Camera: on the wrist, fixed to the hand. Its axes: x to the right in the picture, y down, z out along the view.
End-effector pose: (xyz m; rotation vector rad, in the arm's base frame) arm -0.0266 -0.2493 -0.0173 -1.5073 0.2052 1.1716
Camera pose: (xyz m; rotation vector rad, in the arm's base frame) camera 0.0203 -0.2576 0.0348 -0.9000 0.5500 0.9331
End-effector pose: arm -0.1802 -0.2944 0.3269 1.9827 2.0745 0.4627
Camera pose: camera -0.2467 -0.3178 0.3239 -1.9478 -2.1165 0.2574
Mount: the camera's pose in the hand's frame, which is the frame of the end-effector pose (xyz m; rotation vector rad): -0.0198 -0.0633 -0.0241 0.6975 0.0188 -0.0176
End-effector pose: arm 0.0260 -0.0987 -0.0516 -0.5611 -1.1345 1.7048
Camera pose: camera 0.0827 -0.1005 -0.0096 -0.1249 -0.4653 1.9240
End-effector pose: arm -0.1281 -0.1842 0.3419 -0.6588 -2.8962 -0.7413
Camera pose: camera -0.1378 -0.2533 0.3317 -0.5207 -2.8453 0.2731
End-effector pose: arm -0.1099 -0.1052 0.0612 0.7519 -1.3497 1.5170
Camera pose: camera -0.0411 -0.0896 0.0634 1.1613 -0.7757 1.9938
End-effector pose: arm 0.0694 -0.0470 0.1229 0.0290 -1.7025 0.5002
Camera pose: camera 0.1146 -0.1011 0.1263 0.5385 -1.4349 1.0540
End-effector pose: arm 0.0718 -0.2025 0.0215 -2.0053 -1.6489 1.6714
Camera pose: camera 0.0505 -0.1766 0.0836 -1.6313 -0.8739 1.8578
